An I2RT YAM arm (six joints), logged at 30 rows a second.
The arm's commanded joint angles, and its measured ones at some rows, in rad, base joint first. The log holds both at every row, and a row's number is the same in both.
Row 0, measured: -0.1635 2.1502 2.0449 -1.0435 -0.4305 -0.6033
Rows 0 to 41, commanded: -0.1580 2.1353 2.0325 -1.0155 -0.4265 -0.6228; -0.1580 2.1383 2.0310 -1.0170 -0.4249 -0.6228; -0.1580 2.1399 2.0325 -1.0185 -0.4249 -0.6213; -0.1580 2.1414 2.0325 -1.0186 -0.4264 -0.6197; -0.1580 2.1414 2.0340 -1.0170 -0.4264 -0.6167; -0.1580 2.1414 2.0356 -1.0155 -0.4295 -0.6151; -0.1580 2.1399 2.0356 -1.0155 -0.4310 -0.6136; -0.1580 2.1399 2.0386 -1.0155 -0.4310 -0.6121; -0.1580 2.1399 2.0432 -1.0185 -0.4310 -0.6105; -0.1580 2.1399 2.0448 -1.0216 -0.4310 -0.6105; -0.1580 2.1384 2.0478 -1.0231 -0.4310 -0.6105; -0.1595 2.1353 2.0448 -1.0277 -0.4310 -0.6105; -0.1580 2.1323 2.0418 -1.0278 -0.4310 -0.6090; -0.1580 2.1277 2.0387 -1.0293 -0.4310 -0.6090; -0.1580 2.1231 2.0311 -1.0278 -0.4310 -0.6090; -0.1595 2.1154 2.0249 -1.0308 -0.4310 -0.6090; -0.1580 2.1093 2.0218 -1.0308 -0.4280 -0.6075; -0.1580 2.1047 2.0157 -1.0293 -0.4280 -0.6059; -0.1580 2.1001 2.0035 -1.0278 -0.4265 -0.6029; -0.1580 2.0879 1.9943 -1.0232 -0.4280 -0.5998; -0.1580 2.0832 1.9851 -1.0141 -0.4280 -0.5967; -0.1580 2.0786 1.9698 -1.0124 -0.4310 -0.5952; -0.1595 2.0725 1.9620 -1.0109 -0.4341 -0.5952; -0.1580 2.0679 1.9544 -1.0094 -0.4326 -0.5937; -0.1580 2.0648 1.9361 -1.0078 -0.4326 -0.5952; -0.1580 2.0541 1.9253 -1.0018 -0.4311 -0.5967; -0.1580 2.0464 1.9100 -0.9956 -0.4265 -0.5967; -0.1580 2.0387 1.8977 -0.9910 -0.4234 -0.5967; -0.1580 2.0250 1.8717 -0.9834 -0.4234 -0.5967; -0.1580 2.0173 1.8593 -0.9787 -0.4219 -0.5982; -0.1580 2.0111 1.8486 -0.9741 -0.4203 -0.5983; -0.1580 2.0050 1.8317 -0.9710 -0.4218 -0.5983; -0.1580 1.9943 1.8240 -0.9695 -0.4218 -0.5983; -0.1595 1.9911 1.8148 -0.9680 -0.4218 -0.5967; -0.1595 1.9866 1.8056 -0.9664 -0.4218 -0.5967; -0.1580 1.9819 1.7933 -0.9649 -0.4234 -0.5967; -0.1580 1.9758 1.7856 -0.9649 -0.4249 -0.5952; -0.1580 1.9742 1.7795 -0.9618 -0.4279 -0.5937; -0.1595 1.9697 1.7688 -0.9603 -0.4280 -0.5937; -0.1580 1.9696 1.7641 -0.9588 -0.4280 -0.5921; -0.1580 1.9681 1.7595 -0.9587 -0.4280 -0.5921; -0.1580 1.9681 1.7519 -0.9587 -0.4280 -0.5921
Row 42, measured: -0.1635 2.0190 1.7687 -0.9836 -0.4160 -0.5972
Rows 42 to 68, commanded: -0.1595 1.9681 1.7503 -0.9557 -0.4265 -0.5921; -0.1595 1.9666 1.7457 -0.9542 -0.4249 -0.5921; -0.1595 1.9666 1.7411 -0.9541 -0.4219 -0.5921; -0.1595 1.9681 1.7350 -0.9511 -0.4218 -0.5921; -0.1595 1.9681 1.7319 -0.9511 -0.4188 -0.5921; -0.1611 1.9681 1.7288 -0.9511 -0.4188 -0.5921; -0.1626 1.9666 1.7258 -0.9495 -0.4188 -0.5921; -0.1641 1.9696 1.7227 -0.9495 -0.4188 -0.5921; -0.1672 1.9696 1.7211 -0.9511 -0.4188 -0.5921; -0.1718 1.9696 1.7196 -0.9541 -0.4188 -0.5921; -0.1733 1.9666 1.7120 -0.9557 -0.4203 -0.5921; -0.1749 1.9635 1.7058 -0.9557 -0.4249 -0.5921; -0.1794 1.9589 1.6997 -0.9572 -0.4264 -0.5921; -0.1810 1.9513 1.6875 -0.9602 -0.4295 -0.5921; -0.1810 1.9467 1.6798 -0.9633 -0.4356 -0.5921; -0.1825 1.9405 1.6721 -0.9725 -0.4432 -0.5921; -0.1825 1.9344 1.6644 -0.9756 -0.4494 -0.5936; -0.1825 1.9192 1.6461 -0.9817 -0.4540 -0.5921; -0.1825 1.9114 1.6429 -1.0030 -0.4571 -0.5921; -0.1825 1.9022 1.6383 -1.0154 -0.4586 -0.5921; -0.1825 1.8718 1.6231 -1.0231 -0.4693 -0.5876; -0.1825 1.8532 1.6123 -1.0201 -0.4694 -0.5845; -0.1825 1.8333 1.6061 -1.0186 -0.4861 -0.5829; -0.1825 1.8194 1.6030 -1.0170 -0.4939 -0.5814; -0.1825 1.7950 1.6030 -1.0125 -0.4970 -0.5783; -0.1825 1.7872 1.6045 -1.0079 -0.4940 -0.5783; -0.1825 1.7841 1.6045 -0.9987 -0.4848 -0.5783
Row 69, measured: -0.1833 1.8656 1.5944 -1.0130 -0.4507 -0.5892
